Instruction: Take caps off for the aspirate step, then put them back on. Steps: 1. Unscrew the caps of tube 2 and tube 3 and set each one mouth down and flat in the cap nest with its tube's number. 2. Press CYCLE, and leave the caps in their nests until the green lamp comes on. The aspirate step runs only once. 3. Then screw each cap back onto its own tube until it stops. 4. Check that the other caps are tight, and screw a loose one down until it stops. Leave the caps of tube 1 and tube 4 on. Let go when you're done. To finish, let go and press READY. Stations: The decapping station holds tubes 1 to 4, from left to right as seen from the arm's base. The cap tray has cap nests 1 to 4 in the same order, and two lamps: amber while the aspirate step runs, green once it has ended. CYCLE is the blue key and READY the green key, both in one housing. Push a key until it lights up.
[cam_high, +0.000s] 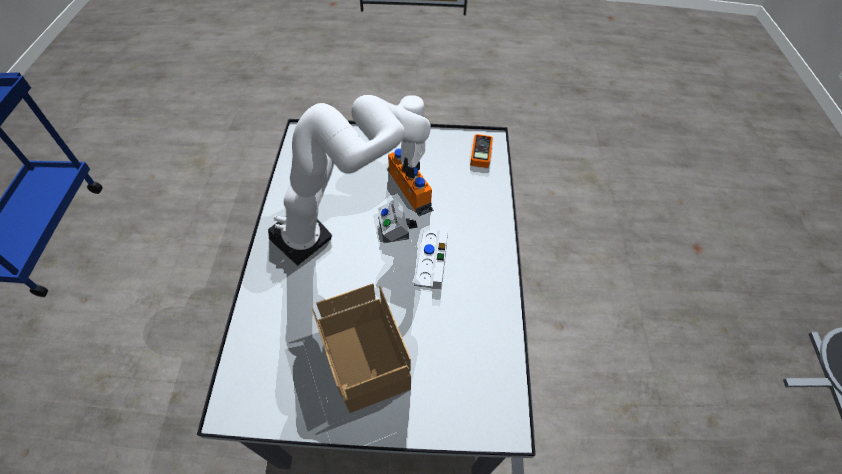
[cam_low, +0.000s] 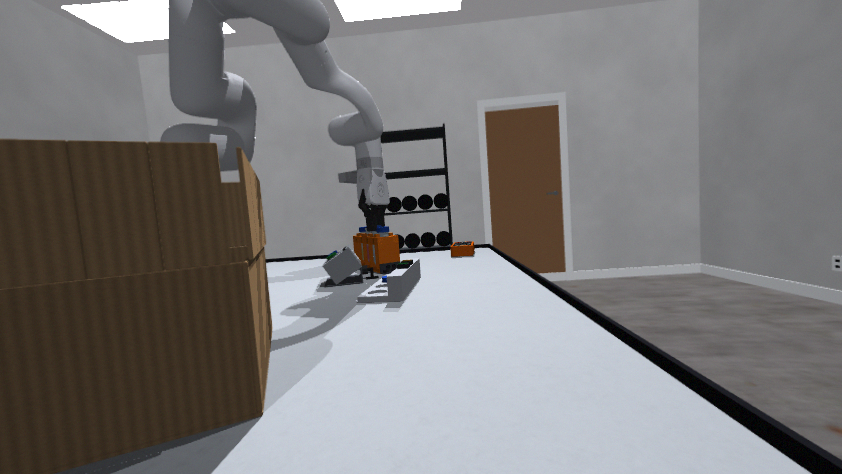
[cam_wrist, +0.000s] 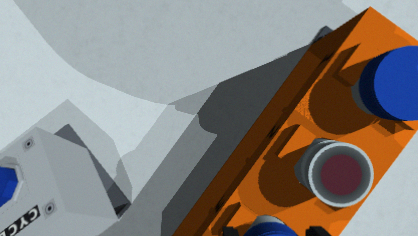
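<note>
My gripper is now 25 cm to the left of the blue cap, 12 cm above it and 9 cm short of it. From my hand the other things lie so: green key (19 cm to the right, 6 cm below, 6 cm behind); blue key (15 cm to the right, 8 cm behind, 6 cm below); grey key housing (17 cm to the right, 8 cm below, 5 cm behind).
</note>
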